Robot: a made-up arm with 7 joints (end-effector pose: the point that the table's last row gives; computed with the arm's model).
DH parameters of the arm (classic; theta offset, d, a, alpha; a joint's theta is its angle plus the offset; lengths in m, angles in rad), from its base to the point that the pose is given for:
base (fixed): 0 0.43 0 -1.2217
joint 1: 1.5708 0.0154 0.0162 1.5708
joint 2: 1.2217 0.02 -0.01 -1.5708
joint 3: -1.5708 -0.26 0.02 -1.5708
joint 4: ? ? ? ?
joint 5: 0 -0.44 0 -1.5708
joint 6: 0 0.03 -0.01 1.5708
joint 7: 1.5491 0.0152 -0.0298 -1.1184
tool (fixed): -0.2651 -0.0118 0 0
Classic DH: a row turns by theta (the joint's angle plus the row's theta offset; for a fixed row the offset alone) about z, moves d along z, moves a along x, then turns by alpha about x.
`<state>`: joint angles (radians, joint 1 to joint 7).
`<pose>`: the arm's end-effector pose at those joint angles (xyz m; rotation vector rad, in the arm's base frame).
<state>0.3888 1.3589 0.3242 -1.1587 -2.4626 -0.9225 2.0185</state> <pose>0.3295 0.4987 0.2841 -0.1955 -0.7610 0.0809</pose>
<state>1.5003 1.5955 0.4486 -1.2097 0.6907 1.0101 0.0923</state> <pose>0.0551 0.5851 0.2260 0.5767 -0.8061 0.7008</pose>
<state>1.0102 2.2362 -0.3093 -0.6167 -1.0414 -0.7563 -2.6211</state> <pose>0.2883 0.6513 0.4630 0.6004 -2.1329 1.1729</pose>
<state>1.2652 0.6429 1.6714 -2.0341 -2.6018 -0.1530 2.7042</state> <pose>0.0511 0.3797 0.5646 0.3574 -1.8541 -0.6700</pose>
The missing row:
joint 4: 0 0.01 -0.02 1.5708
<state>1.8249 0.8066 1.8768 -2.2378 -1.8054 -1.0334 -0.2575</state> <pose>0.1594 0.2784 0.6145 0.0024 1.2108 -1.1427</pose>
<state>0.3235 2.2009 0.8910 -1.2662 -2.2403 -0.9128 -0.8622</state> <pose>0.4087 0.1694 0.8392 0.9814 1.6883 -1.0840</pose>
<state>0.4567 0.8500 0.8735 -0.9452 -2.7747 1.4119 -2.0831</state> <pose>0.0771 0.5762 0.1909 1.4957 2.2704 0.5310</pose>
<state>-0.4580 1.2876 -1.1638 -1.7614 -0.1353 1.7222 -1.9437</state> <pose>0.3854 0.0438 0.1422 0.3503 1.0454 -0.9071</pose>
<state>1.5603 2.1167 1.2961 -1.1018 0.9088 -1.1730 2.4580</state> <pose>0.4416 0.4552 0.5117 2.4326 0.7314 -1.4722</pose>
